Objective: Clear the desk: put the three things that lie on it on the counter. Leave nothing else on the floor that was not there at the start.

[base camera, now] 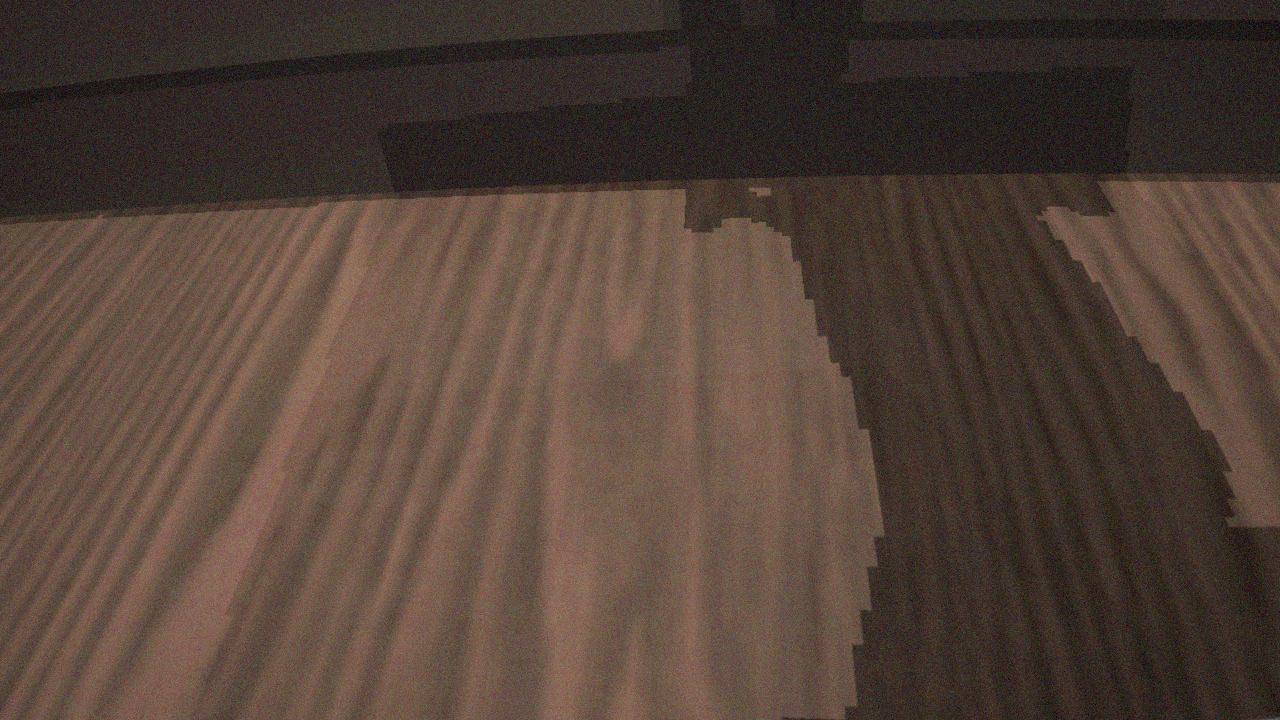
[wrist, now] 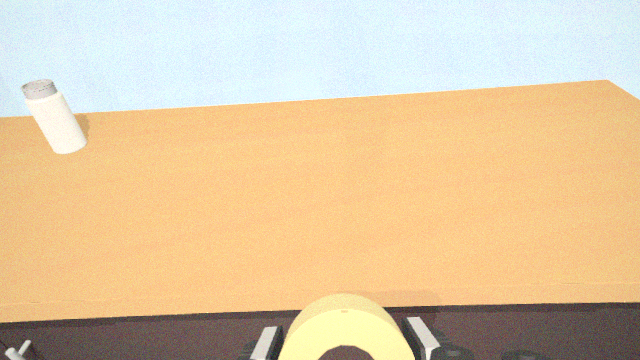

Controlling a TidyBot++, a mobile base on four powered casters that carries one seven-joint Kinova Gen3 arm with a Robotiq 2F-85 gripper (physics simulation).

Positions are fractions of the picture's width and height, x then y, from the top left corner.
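I see a counter (wrist: 0.78,0.60), which is 0.65 m from the lens. The marked spots on the counter and on a white object (wrist: 0.08,0.30) are 0.86 m apart. As for the white object, it is 0.97 m from the lens.
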